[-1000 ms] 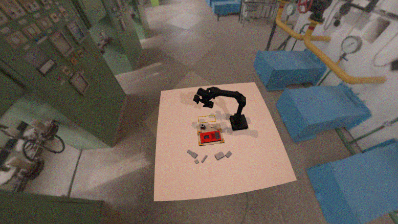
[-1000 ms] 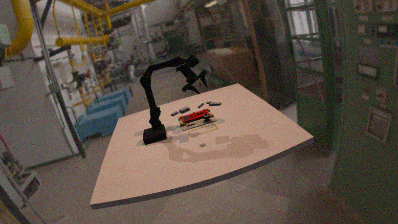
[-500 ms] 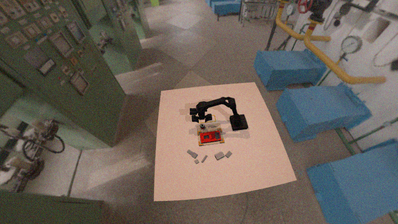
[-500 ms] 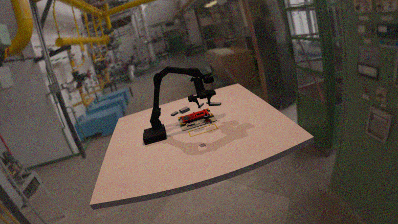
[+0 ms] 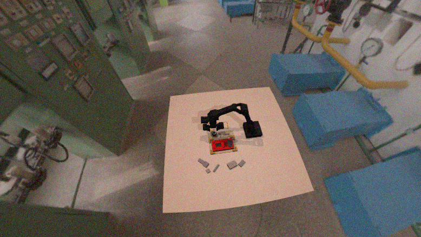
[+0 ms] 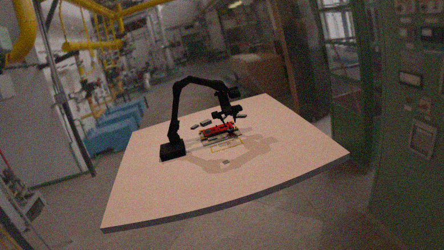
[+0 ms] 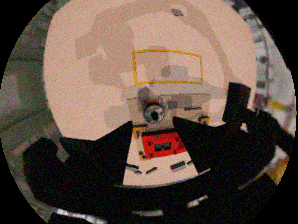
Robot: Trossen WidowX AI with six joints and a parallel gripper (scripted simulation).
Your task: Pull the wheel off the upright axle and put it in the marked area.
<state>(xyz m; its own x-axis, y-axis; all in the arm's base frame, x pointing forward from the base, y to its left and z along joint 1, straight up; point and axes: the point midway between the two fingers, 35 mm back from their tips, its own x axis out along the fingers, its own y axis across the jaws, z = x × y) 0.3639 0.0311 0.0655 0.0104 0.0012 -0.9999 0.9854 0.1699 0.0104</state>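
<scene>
Right now the dark wheel is 40 mm below my gripper tip and 10 mm behind it.
</scene>
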